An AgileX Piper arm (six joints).
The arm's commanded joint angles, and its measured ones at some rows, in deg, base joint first. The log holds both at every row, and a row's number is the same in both.
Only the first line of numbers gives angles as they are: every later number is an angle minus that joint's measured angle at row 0.
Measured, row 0:
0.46 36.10 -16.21 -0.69 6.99 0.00
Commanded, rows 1 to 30:
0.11 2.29 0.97 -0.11 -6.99 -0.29
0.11 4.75 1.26 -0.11 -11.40 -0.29
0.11 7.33 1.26 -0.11 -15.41 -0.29
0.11 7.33 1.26 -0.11 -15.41 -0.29
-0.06 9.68 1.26 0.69 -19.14 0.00
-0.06 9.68 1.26 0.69 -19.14 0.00
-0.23 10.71 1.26 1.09 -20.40 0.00
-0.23 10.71 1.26 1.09 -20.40 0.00
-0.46 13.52 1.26 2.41 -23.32 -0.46
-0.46 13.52 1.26 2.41 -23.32 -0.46
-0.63 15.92 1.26 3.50 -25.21 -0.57
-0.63 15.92 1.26 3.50 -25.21 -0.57
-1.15 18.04 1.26 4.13 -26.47 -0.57
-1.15 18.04 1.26 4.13 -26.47 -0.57
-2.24 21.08 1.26 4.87 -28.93 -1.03
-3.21 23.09 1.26 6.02 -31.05 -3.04
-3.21 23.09 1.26 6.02 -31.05 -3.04
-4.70 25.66 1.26 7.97 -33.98 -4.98
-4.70 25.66 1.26 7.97 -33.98 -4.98
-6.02 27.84 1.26 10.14 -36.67 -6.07
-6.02 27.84 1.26 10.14 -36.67 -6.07
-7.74 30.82 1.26 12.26 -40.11 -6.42
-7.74 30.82 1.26 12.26 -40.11 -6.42
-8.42 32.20 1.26 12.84 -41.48 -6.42
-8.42 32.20 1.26 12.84 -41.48 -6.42
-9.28 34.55 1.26 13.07 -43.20 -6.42
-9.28 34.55 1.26 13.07 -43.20 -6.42
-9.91 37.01 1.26 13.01 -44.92 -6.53
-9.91 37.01 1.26 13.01 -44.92 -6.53
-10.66 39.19 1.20 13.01 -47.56 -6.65
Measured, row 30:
-9.57 36.61 1.20 12.84 -43.26 -5.90
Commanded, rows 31 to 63:
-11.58 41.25 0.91 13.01 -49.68 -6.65
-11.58 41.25 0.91 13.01 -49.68 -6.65
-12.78 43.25 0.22 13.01 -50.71 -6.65
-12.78 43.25 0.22 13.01 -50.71 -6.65
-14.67 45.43 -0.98 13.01 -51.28 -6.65
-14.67 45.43 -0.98 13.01 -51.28 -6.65
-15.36 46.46 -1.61 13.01 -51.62 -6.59
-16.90 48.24 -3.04 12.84 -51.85 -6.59
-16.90 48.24 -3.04 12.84 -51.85 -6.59
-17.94 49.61 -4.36 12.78 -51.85 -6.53
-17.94 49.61 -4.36 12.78 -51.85 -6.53
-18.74 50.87 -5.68 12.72 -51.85 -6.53
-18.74 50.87 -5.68 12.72 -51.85 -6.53
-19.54 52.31 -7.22 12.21 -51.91 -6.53
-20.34 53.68 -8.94 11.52 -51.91 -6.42
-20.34 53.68 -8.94 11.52 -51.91 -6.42
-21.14 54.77 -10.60 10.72 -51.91 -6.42
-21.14 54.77 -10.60 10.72 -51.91 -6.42
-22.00 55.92 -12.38 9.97 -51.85 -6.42
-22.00 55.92 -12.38 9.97 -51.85 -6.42
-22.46 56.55 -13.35 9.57 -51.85 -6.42
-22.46 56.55 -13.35 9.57 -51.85 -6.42
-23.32 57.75 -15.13 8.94 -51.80 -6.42
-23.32 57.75 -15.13 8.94 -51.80 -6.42
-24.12 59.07 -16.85 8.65 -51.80 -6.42
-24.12 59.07 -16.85 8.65 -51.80 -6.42
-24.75 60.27 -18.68 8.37 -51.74 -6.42
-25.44 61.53 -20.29 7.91 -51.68 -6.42
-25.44 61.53 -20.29 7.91 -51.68 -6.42
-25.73 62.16 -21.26 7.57 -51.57 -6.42
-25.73 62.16 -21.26 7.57 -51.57 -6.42
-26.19 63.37 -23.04 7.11 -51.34 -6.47
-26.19 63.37 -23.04 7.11 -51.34 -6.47
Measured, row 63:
-25.38 62.16 -20.57 8.31 -50.88 -6.19
